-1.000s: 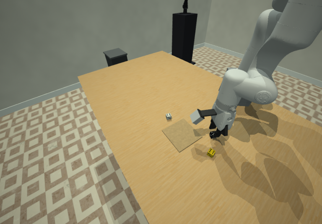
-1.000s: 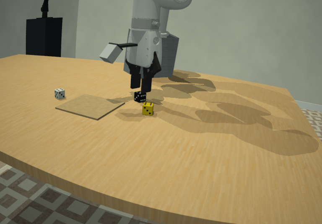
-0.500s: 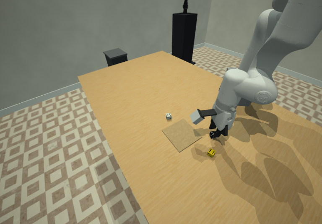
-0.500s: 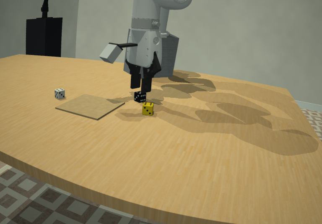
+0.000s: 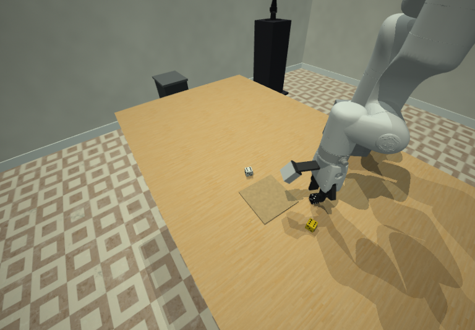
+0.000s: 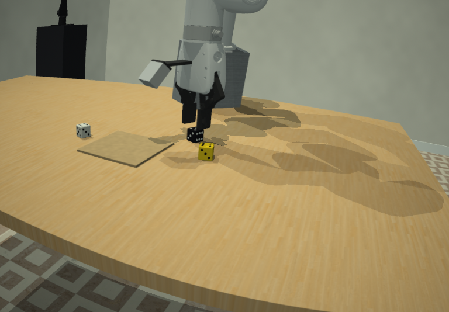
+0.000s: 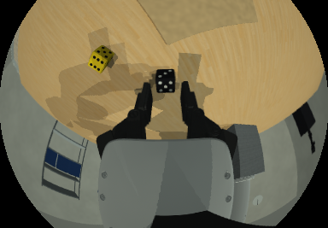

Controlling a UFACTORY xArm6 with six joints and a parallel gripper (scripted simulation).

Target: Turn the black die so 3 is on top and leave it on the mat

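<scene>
Right now my hand is 4 cm above the black die. The rest, counted from my hand: yellow die 8 cm ahead, 5 cm to the left, 4 cm below; tan mat 10 cm ahead, 10 cm to the right, 5 cm below; white die 9 cm ahead, 22 cm to the right, 4 cm below.
</scene>
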